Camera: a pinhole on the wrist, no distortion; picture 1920 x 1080 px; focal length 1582.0 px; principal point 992.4 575.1 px. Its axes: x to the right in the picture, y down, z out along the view. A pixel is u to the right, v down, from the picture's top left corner.
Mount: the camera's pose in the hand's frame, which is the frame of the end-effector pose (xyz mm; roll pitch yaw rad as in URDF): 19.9 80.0 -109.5 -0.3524 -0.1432 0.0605
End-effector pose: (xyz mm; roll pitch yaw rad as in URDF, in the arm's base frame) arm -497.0 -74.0 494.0 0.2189 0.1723 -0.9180
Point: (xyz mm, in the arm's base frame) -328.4 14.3 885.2
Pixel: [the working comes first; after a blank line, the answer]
In the camera's frame: 21.0 23.2 490.1

1060.2 650.1
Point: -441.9 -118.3 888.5
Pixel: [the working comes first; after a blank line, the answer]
In the camera's frame: 52.6 -147.5 472.4

1168.7 81.0
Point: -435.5 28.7 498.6
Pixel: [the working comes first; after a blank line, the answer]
In the camera's frame: -50.1 -1.4 95.8

166.0 551.8
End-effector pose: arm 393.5 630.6 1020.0 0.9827 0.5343 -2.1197
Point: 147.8 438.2 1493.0
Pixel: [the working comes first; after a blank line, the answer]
In the camera's frame: 82.8 128.8 582.4

1217.3 925.1
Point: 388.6 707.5 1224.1
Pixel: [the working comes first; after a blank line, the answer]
In the camera's frame: -142.8 -61.9 242.5

60.6 171.2
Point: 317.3 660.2 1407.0
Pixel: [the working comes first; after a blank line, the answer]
In the camera's frame: -140.4 25.8 424.3

468.9 671.4
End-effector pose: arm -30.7 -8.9 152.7 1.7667 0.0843 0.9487
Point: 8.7 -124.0 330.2
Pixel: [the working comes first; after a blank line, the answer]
In the camera's frame: -72.8 42.1 213.3

452.9 887.0
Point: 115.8 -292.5 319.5
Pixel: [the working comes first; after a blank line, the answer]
In the camera's frame: -117.7 -2.3 403.1

530.6 566.1
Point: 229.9 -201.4 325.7
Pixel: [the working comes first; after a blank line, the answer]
In the camera's frame: 26.7 8.4 422.9

1092.4 606.6
